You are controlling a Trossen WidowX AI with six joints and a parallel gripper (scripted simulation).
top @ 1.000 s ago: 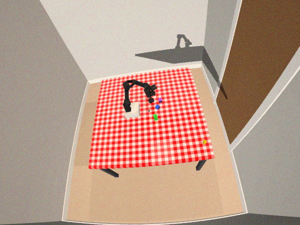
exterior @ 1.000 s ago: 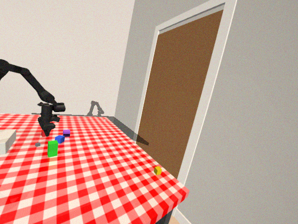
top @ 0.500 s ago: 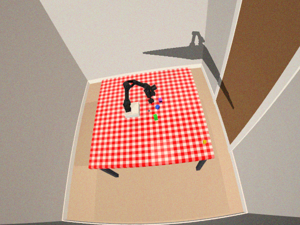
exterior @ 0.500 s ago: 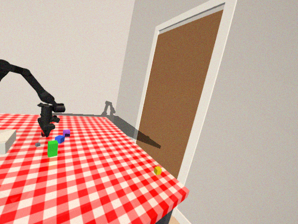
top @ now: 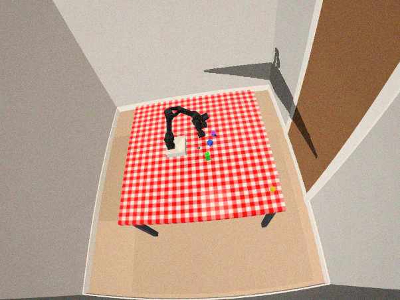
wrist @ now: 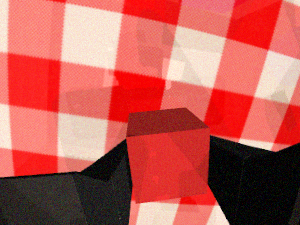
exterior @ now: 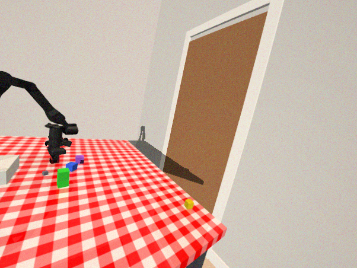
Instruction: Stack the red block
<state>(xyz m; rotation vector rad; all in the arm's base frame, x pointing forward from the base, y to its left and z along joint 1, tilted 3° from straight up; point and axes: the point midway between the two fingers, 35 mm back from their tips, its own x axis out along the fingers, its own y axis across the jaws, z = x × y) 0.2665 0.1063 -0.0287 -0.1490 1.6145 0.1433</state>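
The blue block is 7 cm ahead of my gripper tip, 12 cm to the right of it and 1 cm above it. Also, from my gripper tip: red block (1 cm above); small grey block (3 cm behind, 14 cm to the right); purple block (12 cm ahead, 3 cm to the right, 1 cm above).
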